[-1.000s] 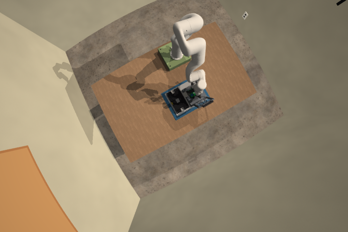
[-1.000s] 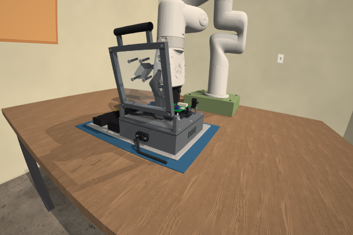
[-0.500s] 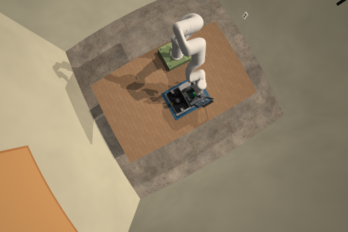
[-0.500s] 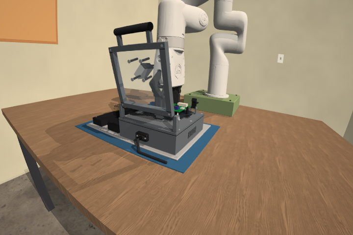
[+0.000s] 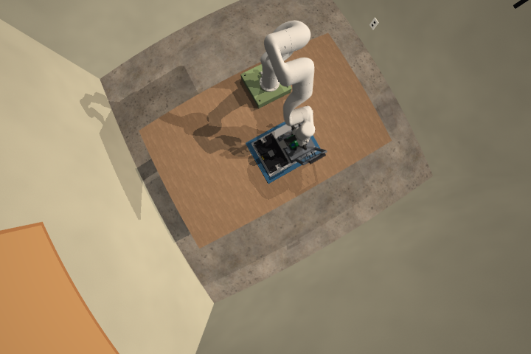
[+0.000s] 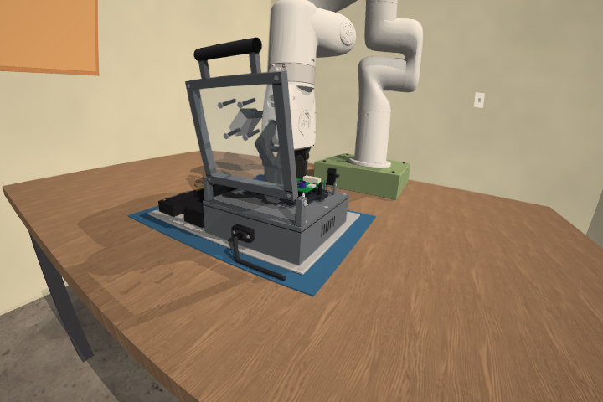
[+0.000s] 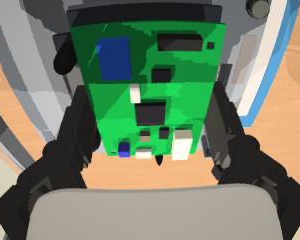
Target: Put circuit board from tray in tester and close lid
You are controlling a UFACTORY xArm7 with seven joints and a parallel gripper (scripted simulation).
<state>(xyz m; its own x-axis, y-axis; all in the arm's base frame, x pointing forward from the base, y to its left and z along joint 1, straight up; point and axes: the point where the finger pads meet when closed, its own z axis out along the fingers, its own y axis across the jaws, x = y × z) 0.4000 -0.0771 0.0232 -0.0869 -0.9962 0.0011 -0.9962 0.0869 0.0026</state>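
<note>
The green circuit board lies right at my hand. The rest, counted from my hand: latch hook (6 cm to the left, 6 cm behind); tester lid (13 cm ahead, 10 cm above, 1 cm to the right).
</note>
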